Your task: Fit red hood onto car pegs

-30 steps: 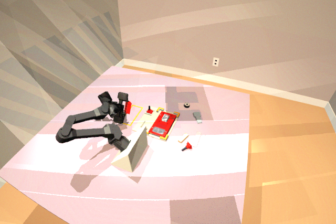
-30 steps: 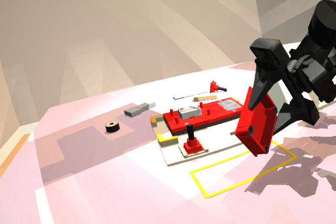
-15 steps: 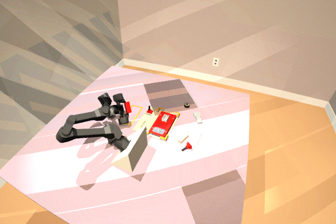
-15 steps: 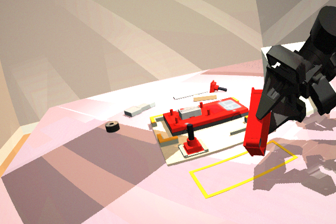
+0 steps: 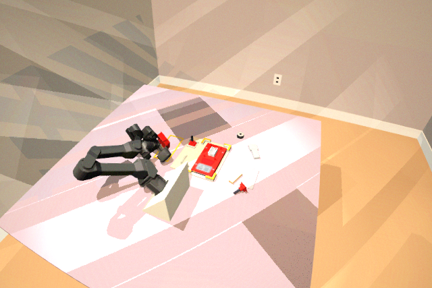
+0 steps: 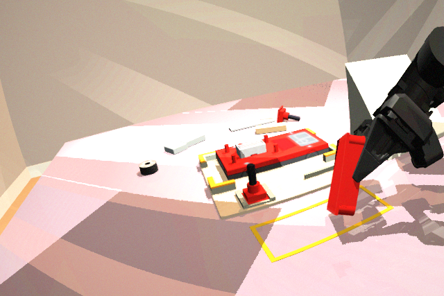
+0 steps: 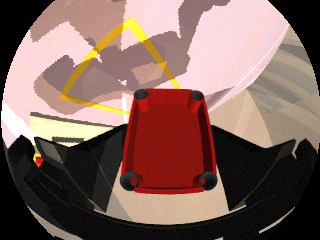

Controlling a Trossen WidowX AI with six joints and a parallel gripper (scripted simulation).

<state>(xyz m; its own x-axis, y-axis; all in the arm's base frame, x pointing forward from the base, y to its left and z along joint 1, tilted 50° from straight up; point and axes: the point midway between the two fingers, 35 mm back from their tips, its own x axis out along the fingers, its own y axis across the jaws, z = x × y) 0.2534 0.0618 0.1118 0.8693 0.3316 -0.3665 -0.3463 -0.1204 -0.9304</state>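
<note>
My gripper tip is now 1 cm to the left of the red hood and 1 cm below it. From my gripper tip the other things lie so: engine block (3 cm ahead, 25 cm to the right, 3 cm below); black wheel (22 cm ahead, 36 cm to the right, 5 cm below); wooden strip (8 cm behind, 40 cm to the right, 5 cm below).
</note>
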